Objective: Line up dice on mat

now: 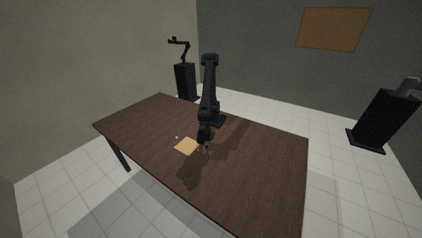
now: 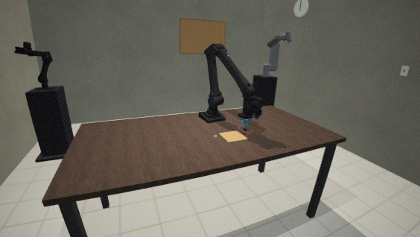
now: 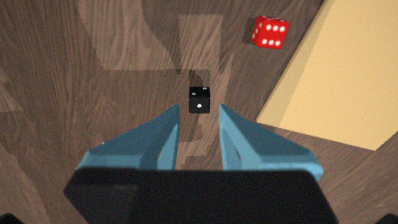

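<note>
Right now my hand is 30 mm above the black die. Round my hand: white die (40 mm ahead, 250 mm to the right, 30 mm below); red die (60 mm ahead, 30 mm to the right, 30 mm below); tan mat (60 mm ahead, 130 mm to the right, 30 mm below).
</note>
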